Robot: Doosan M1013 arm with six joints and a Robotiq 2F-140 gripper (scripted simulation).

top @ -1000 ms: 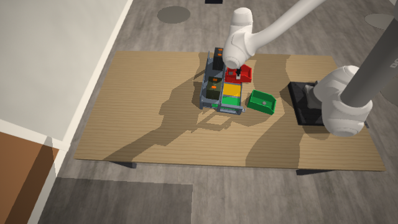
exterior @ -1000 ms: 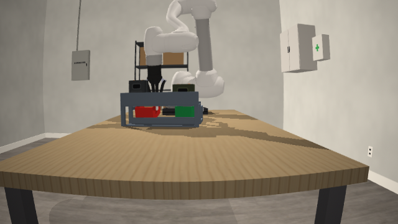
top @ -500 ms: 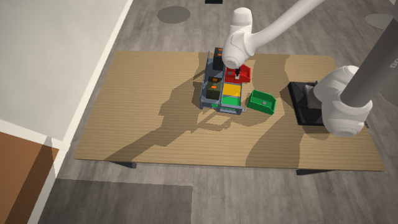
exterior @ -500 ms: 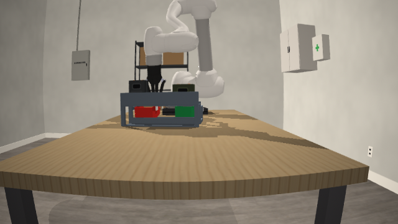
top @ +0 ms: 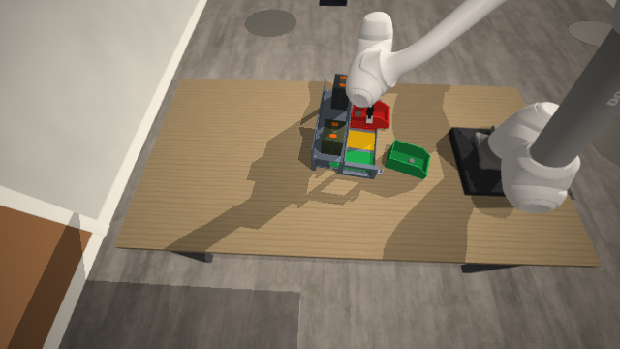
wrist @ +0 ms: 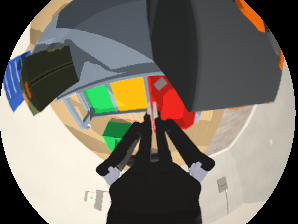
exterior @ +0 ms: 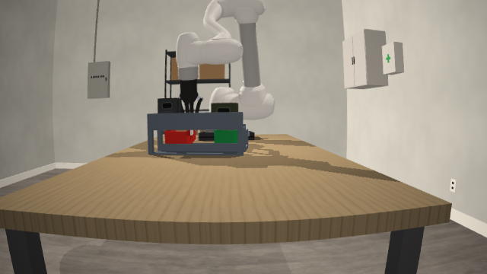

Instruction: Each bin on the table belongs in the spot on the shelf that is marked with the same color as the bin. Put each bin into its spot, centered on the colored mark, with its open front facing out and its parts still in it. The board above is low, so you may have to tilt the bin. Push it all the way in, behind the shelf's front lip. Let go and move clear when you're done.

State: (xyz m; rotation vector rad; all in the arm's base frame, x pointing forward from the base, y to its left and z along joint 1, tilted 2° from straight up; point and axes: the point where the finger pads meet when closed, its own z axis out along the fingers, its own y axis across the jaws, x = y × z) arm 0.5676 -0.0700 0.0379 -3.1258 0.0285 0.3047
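My gripper is now 5 cm to the left of the red bin, 4 cm above it and 1 cm past it. From my hand the other things lie so: green bin (19 cm behind, 16 cm to the left, 6 cm below).
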